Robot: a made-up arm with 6 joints.
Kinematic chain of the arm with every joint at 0, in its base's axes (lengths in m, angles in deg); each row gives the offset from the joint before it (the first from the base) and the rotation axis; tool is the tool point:
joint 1: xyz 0 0 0.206 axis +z
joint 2: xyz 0 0.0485 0 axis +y
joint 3: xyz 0 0 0.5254 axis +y
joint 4: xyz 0 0 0.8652 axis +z
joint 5: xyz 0 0 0 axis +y
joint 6: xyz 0 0 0.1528 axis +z
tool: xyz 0 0 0
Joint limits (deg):
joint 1: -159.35..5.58
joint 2: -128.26..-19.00
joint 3: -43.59..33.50
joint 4: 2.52..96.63
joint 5: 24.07..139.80
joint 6: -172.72..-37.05
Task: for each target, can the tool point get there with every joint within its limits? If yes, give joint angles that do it. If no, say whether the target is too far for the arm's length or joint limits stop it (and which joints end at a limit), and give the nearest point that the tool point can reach.
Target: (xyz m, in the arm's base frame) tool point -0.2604 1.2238 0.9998
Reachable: yes | joints -70.06 -64.40 9.74 80.99 55.29 -127.82
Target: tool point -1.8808 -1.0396 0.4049
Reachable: no: too far | nearest point -1.5221 -0.0972 0.3597 | short by 1.009 m
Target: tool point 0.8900 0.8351 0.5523
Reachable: yes | joints -129.16 -90.04 25.11 78.09 130.18 -60.46
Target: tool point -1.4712 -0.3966 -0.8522
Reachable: no: too far | nearest point -1.2517 -0.0708 -0.6761 | short by 0.431 m
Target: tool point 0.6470 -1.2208 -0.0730
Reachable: no: joint limits stop it (at a limit: joint 1, joint 3, joint 4) | nearest point 0.6624 0.0645 -0.8191 | short by 1.486 m
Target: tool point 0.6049 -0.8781 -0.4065
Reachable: no: joint limits stop it (at a limit: joint 1, joint 2, joint 3, joint 4) | nearest point 0.5393 0.0124 -0.9000 | short by 1.020 m
